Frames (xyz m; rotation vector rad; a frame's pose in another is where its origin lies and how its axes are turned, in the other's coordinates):
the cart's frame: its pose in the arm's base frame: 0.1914 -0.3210 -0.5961 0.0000 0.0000 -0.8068
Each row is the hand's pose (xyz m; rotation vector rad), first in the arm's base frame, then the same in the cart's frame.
Working: the arm's base frame: its pose in the cart's frame: -0.3642 0.0839 0.5961 0.0000 0.0000 0.8068

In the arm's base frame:
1: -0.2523 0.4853 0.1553 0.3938 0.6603 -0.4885
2: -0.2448 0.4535 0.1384 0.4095 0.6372 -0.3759
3: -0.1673 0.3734 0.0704 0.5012 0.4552 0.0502
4: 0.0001 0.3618 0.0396 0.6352 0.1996 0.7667
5: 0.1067 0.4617 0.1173 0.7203 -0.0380 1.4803
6: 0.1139 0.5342 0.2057 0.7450 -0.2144 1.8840
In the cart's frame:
1: -0.8892 0.2374 0.7514 0.1023 0.7565 0.2788
2: -0.8610 0.2208 0.7345 0.1266 0.7472 0.3922
3: -0.7496 0.2214 0.6665 0.2908 0.6341 0.8251
4: -0.6254 0.3342 0.6357 0.5481 0.4691 1.5404
5: -0.6238 0.4803 0.7134 0.7754 0.2837 2.2443
6: -0.6711 0.5357 0.8018 0.9119 0.1129 2.6377

